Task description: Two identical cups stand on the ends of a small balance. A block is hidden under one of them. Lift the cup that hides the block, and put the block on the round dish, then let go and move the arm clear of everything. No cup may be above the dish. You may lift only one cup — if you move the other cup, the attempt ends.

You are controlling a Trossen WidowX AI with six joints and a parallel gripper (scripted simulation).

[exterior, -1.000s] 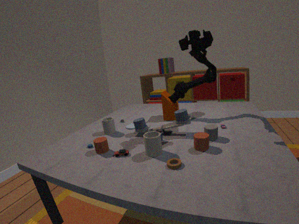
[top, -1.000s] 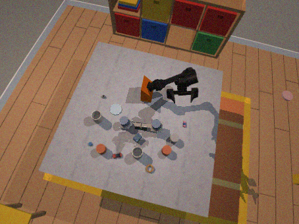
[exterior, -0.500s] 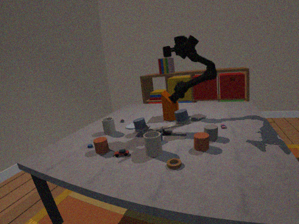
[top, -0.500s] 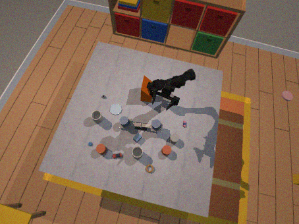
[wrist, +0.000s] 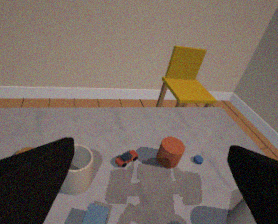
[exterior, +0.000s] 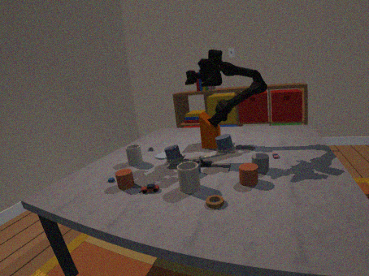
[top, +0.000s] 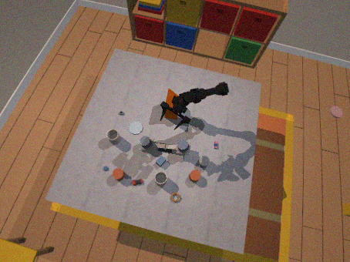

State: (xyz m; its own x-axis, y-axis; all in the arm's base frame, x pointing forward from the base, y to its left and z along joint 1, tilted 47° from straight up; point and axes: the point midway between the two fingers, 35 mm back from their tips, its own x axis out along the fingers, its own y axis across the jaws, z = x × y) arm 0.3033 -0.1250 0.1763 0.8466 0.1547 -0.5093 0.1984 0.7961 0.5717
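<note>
Now: the grey-blue cup 4 cm ahead of my gripper tip, 15 cm to the right of it and 32 cm below it. From my gripper tip the other things lie so: grey piece (4 cm ahead, 13 cm to the right, 34 cm below); then red toy car (30 cm ahead, 10 cm to the right, 37 cm below); then pale round dish (6 cm behind, 26 cm to the right, 38 cm below).
</note>
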